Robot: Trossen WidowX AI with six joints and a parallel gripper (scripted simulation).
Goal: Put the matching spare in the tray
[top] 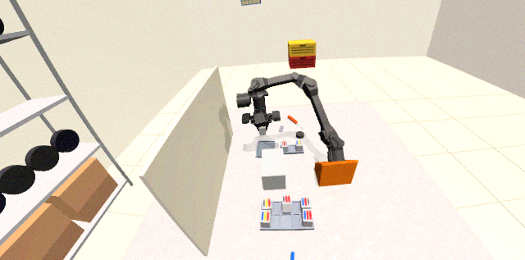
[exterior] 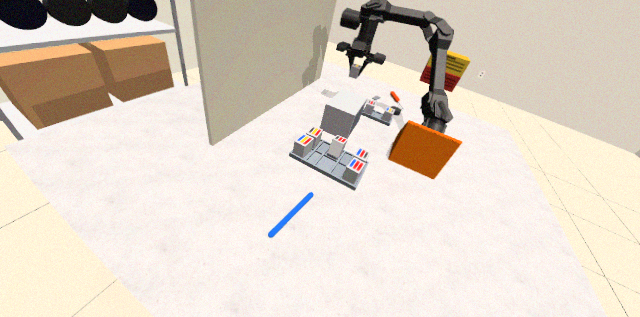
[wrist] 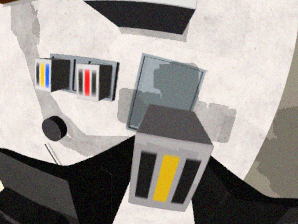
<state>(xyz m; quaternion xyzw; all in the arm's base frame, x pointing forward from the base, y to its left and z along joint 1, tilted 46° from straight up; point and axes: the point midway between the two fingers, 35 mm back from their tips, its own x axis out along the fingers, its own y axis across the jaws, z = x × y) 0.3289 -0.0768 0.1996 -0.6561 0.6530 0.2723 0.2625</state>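
The flat grey tray is 130 mm below my gripper tip. The rest, counted from my gripper tip: holder (150 mm behind, 130 mm below, 20 mm to the left); mounted unit (190 mm to the left, 80 mm below, 40 mm behind); black tape roll (210 mm behind, 120 mm below, 100 mm to the right).
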